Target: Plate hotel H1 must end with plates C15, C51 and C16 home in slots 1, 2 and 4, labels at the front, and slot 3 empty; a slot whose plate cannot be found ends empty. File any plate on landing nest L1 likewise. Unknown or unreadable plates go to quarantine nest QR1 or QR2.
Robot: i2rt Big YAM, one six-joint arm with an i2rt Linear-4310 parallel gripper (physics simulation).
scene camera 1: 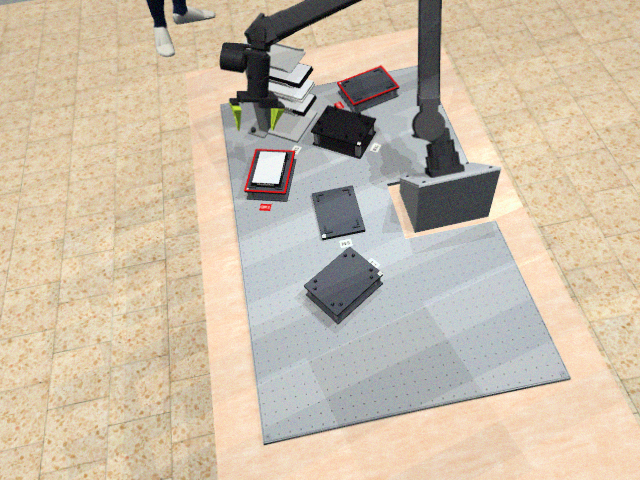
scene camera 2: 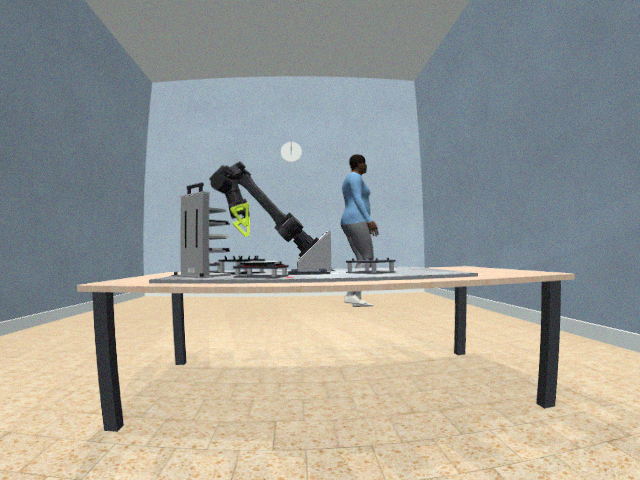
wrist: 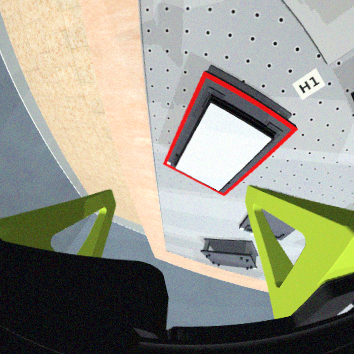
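My gripper is open and empty, in front of plate hotel H1 and above the table. The hotel's three lower shelves bear light plates; the top shelf looks bare. Their labels are not readable, and the arm hides part of the hotel. A white plate with a dark edge lies on a red-rimmed quarantine nest. Another red-rimmed nest bears no plate. I cannot read which is QR1 or QR2, nor surely tell landing nest L1.
A black raised stand is right of the hotel. A flat dark nest and a raised dark stand with pegs stand farther along the pegboard mat. The grey arm base is at the side. A person is behind the table.
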